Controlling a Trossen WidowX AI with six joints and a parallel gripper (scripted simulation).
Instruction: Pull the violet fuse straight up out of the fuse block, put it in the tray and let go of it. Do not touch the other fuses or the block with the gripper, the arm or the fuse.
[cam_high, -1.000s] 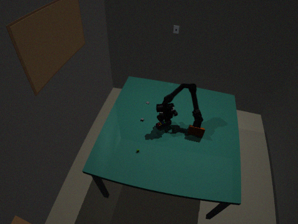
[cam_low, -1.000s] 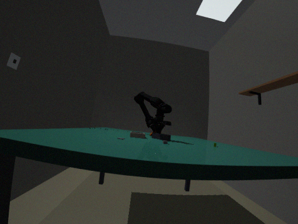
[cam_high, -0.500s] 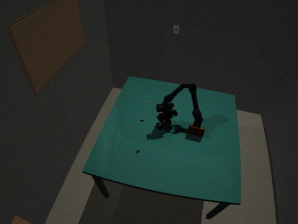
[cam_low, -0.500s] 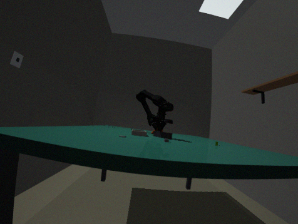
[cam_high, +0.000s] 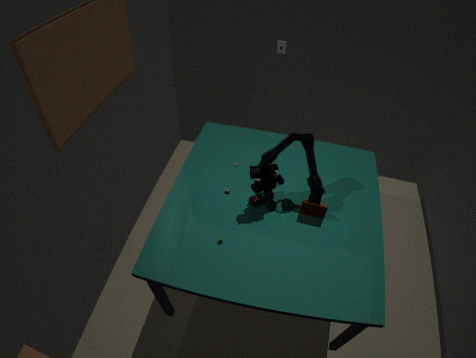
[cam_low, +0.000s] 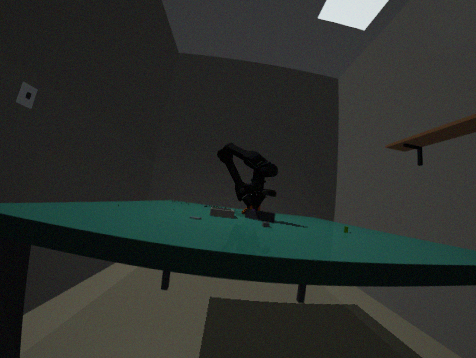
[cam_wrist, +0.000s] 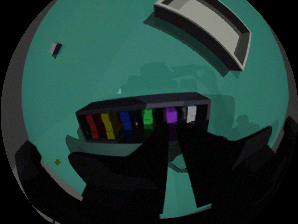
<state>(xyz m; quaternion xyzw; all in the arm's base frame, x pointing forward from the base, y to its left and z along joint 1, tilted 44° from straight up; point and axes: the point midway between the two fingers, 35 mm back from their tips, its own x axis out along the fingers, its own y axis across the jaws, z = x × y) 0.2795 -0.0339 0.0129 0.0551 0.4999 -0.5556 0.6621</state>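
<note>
Right now the tray is 20 mm ahead of my gripper tip, 160 mm to the right of it and 40 mm below it. Round my gripper tip: violet fuse 10 mm below.
</note>
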